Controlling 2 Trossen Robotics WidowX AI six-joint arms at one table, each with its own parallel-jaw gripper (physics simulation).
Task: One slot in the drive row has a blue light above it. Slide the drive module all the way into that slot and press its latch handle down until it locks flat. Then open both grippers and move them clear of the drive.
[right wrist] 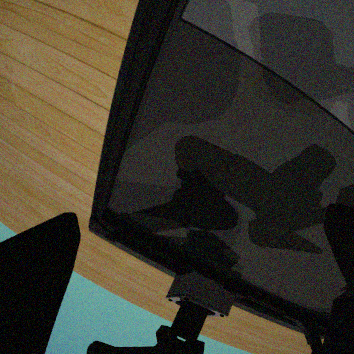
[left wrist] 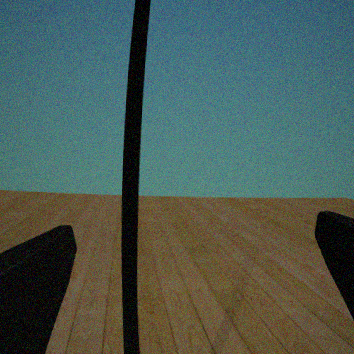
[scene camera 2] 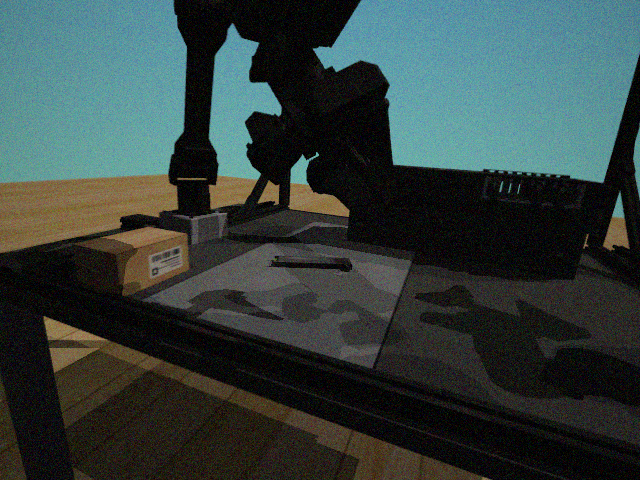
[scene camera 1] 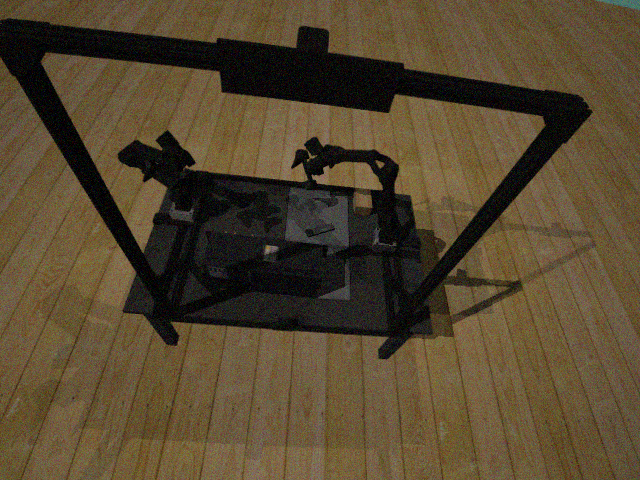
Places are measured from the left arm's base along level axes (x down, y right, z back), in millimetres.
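Where they show: left gripper, between the fingertips: (left wrist: 197, 233) (scene camera 1: 157, 185); right gripper, between the fingertips: (right wrist: 205, 222) (scene camera 2: 379, 215) (scene camera 1: 294, 177); left arm's base, origin of its link: (right wrist: 194, 306) (scene camera 1: 184, 205); right arm's base, origin of its link: (scene camera 2: 194, 212) (scene camera 1: 386, 237).
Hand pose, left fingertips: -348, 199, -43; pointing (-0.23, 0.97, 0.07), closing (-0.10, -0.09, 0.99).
Note:
Things, the pixels of their top centre, and the offset from my left fingertips, as dx, dy, dz. Level surfaces: height alone.
- drive module, centre of its top: (scene camera 2: 312, 260) (scene camera 1: 319, 228) +408, -234, -566
- pale mat, height of its surface: dx +418
- dark drive chassis, centre of its top: (scene camera 2: 460, 170) (scene camera 1: 265, 254) +244, +50, -367
- cardboard box, centre of its top: (scene camera 2: 134, 238) (scene camera 1: 363, 197) +360, -424, -758
The drive module (scene camera 1: 319, 230) (scene camera 2: 311, 262), a small dark bar, lies flat on the pale mat (scene camera 1: 297, 235) (scene camera 2: 258, 271). The dark drive chassis (scene camera 1: 284, 281) (scene camera 2: 465, 232) stands beside the mat. Its row of slots (scene camera 2: 509, 187) shows small pale bars; no blue light is visible, and the latch handle is too dark to tell. My right gripper (scene camera 1: 303, 173) (scene camera 2: 299, 167) (right wrist: 205, 222) is open and empty, raised above the table, apart from the module. My left gripper (left wrist: 197, 233) is open and empty, facing floor and sky away from the chassis.
A cardboard box (scene camera 1: 362, 201) (scene camera 2: 155, 253) with a label stands at the table's edge near the right arm's base (scene camera 2: 199, 227). A black gantry (scene camera 1: 310, 77) spans above the table; a thin black post (left wrist: 131, 175) crosses the left wrist view. Dark shadows lie over the table.

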